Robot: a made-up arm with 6 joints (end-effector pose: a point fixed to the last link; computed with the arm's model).
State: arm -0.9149 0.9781 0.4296 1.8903 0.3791 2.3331
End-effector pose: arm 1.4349 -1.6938 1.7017 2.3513 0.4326 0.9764
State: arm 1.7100 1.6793 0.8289 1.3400 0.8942 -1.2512
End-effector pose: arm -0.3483 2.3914 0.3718 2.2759 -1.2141 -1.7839
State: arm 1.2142 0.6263 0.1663 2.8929 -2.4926 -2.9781
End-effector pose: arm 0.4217 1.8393 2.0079 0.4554 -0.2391 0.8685
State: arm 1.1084 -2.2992 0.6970 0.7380 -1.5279 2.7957
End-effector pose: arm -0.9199 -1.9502 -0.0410 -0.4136 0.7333 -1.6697
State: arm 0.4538 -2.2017 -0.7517 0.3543 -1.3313 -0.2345
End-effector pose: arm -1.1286 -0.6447 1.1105 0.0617 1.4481 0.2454
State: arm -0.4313 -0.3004 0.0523 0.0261 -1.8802 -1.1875
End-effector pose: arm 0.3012 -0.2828 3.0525 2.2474 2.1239 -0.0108
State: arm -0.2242 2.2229 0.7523 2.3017 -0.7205 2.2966
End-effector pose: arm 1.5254 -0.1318 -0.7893 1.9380 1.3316 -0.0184
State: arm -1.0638 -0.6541 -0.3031 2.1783 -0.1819 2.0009
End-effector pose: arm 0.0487 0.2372 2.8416 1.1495 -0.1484 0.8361
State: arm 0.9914 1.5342 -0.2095 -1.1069 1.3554 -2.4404
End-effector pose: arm 0.7477 1.0987 0.2707 2.0056 0.7395 1.3911
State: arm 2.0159 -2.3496 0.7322 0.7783 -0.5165 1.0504
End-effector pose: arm 0.9385 -1.8110 -0.1703 0.9673 0.6515 0.4265
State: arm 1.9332 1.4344 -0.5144 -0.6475 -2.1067 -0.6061
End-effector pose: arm -0.3156 1.1966 0.4360 0.0622 -0.8913 1.9012
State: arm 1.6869 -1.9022 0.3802 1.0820 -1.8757 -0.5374
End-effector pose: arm 0.2515 -2.2593 1.1700 0.3958 1.6487 1.4375
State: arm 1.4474 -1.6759 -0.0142 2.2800 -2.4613 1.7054
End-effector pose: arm -0.4277 -1.7505 1.8884 -1.1437 2.5317 -0.8230
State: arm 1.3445 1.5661 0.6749 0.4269 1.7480 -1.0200
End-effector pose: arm 0.6266 2.2411 0.4373 -0.6411 0.8387 2.4222
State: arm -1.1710 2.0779 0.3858 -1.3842 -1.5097 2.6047
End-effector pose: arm 0.3767 -1.0748 -0.6098 0.0541 1.6955 0.9543
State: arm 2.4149 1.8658 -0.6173 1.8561 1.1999 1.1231
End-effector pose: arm -0.7580 0.5780 -0.0932 1.3050 1.3028 -1.5745
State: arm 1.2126 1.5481 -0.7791 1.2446 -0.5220 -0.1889
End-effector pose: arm 0.3606 1.0771 0.3352 2.0709 -0.7162 0.6545
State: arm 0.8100 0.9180 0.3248 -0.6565 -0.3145 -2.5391
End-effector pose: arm 1.4931 1.3970 1.5283 -2.3393 -1.0621 -0.7900
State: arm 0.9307 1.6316 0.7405 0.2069 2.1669 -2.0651
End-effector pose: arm 1.4646 1.7639 0.3019 0.0453 0.5150 3.0948
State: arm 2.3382 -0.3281 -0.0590 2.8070 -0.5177 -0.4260
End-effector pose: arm -0.4294 0.1507 2.9084 -0.6685 -0.4776 -0.1452
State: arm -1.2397 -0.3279 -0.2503 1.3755 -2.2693 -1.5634
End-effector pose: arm 0.1632 -0.3984 2.9017 -2.2143 0.3263 1.7871
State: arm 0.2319 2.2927 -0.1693 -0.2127 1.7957 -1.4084
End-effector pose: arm 0.4749 -0.0056 -0.5374 1.3231 1.8731 0.6336
